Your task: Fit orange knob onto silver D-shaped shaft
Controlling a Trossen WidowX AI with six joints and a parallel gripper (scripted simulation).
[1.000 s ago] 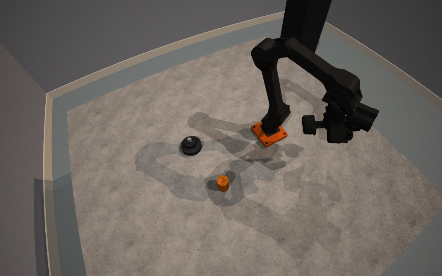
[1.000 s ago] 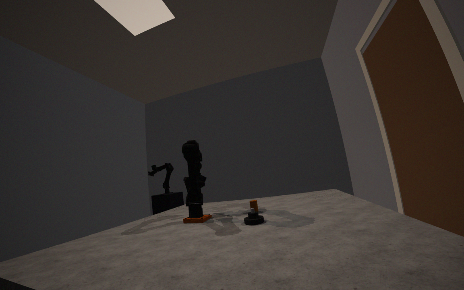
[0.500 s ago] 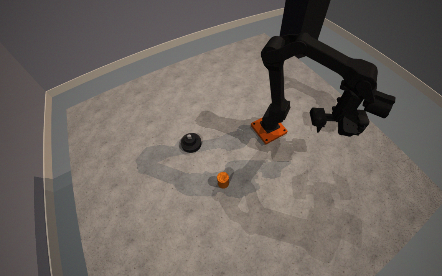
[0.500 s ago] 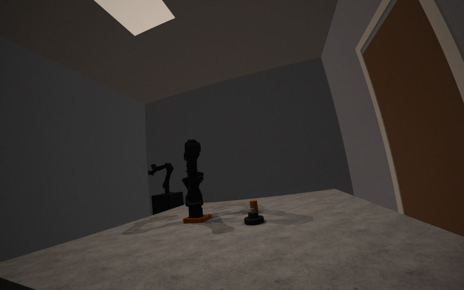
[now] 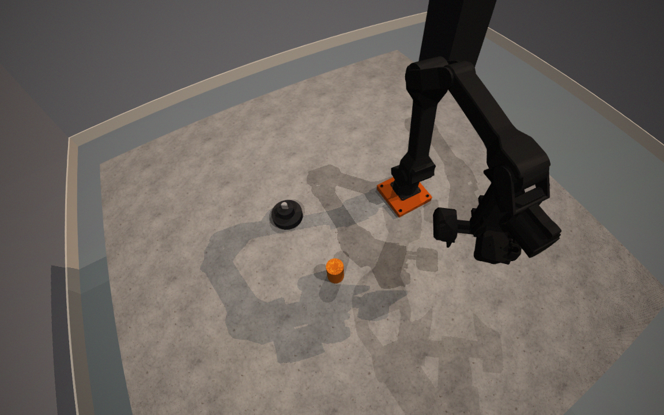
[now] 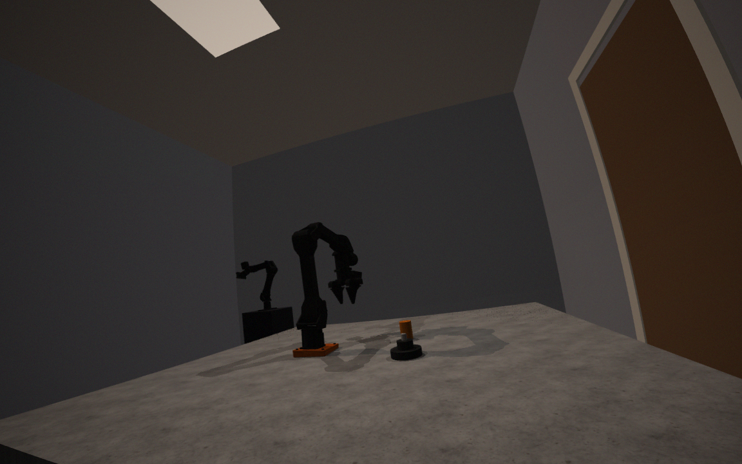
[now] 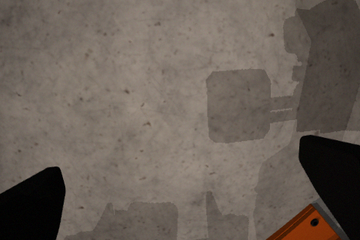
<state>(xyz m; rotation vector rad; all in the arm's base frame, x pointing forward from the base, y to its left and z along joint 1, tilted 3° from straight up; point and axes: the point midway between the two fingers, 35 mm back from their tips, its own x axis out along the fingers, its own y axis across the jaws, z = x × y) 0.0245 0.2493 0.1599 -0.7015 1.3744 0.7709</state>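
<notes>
My gripper tip is 26 cm short of the orange knob, 12 cm to the left of it and 9 cm above it. Also, from my gripper tip: round black pedestal (34 cm to the right, 30 cm ahead, 10 cm below).
</notes>
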